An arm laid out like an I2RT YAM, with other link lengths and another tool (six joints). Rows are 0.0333 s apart.
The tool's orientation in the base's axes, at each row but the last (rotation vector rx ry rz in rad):
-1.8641 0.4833 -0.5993
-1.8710 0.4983 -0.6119
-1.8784 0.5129 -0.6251
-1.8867 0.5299 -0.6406
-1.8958 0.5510 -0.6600
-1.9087 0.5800 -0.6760
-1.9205 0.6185 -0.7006
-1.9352 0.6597 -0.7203
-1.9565 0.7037 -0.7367
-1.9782 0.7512 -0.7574
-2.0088 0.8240 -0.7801
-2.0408 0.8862 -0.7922
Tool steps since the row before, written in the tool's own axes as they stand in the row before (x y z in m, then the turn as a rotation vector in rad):
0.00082 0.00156 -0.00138 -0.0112 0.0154 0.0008
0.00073 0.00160 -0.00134 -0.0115 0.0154 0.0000
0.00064 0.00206 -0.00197 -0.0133 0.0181 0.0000
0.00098 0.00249 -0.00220 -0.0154 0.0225 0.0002
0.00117 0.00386 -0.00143 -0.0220 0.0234 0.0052
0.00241 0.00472 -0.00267 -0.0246 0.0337 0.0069
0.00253 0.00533 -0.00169 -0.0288 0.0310 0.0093
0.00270 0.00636 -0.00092 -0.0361 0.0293 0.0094
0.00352 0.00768 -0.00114 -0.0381 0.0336 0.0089
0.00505 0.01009 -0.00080 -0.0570 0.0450 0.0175
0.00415 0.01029 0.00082 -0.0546 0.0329 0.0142
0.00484 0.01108 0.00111 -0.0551 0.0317 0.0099
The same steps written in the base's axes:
-0.00027 -0.00203 -0.00089 -0.0091 0.0018 -0.0166
-0.00035 -0.00197 -0.00094 -0.0099 0.0014 -0.0164
-0.00088 -0.00253 -0.00116 -0.0114 0.0015 -0.0193
-0.00085 -0.00306 -0.00139 -0.0132 0.0013 -0.0238
-0.00039 -0.00319 -0.00283 -0.0149 0.0085 -0.0277
-0.00052 -0.00517 -0.00287 -0.0167 0.0072 -0.0382
-0.00005 -0.00492 -0.00367 -0.0177 0.0126 -0.0375
0.00023 -0.00508 -0.00477 -0.0223 0.0185 -0.0376
0.00010 -0.00646 -0.00556 -0.0248 0.0178 -0.0416
0.00043 -0.00863 -0.00730 -0.0328 0.0310 -0.0595
0.00032 -0.00755 -0.00817 -0.0306 0.0333 -0.0471
0.00005 -0.00860 -0.00857 -0.0338 0.0325 -0.0440

